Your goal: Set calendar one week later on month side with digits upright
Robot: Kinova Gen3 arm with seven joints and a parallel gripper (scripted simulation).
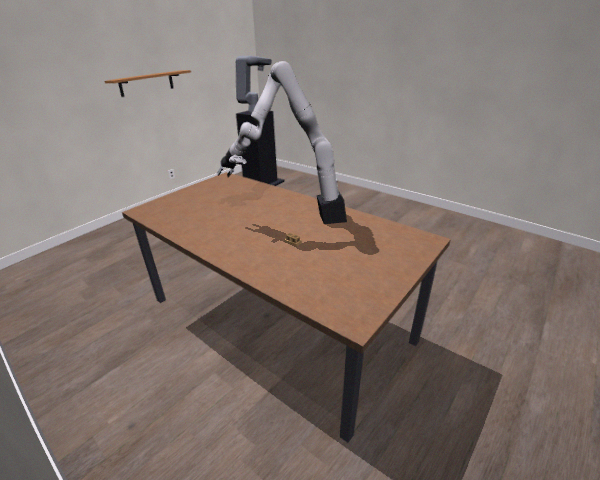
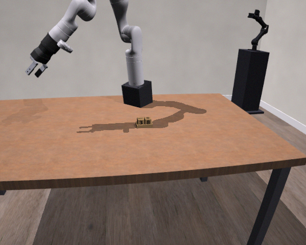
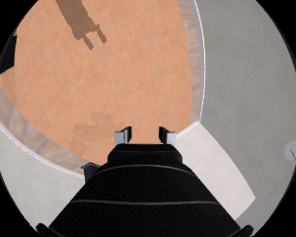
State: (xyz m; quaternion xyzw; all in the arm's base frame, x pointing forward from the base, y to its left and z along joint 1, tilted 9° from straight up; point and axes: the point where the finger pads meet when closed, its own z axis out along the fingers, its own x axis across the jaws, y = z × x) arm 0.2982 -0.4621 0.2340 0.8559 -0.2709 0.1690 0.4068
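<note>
Right now my hand is 470 mm to the right of the wooden tray, 270 mm above it and 10 mm short of it.
</note>
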